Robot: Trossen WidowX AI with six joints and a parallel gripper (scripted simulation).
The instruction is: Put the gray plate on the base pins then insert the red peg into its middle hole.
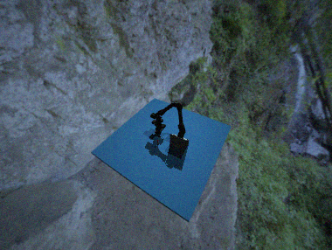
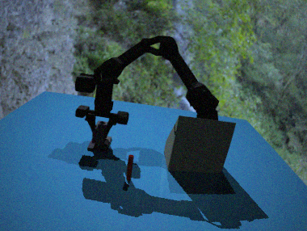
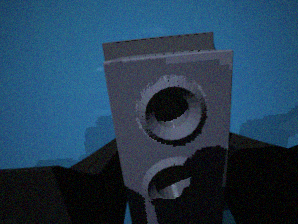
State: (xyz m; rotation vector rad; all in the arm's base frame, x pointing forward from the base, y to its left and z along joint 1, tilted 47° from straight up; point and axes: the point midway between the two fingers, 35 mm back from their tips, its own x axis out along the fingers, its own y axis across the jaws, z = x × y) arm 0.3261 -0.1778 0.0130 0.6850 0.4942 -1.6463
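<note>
Now: gripper tip 90 mm past the red peg, 220 mm to the right of it and 10 mm below it. Round my gripper tip: gray plate (30 mm above).
</note>
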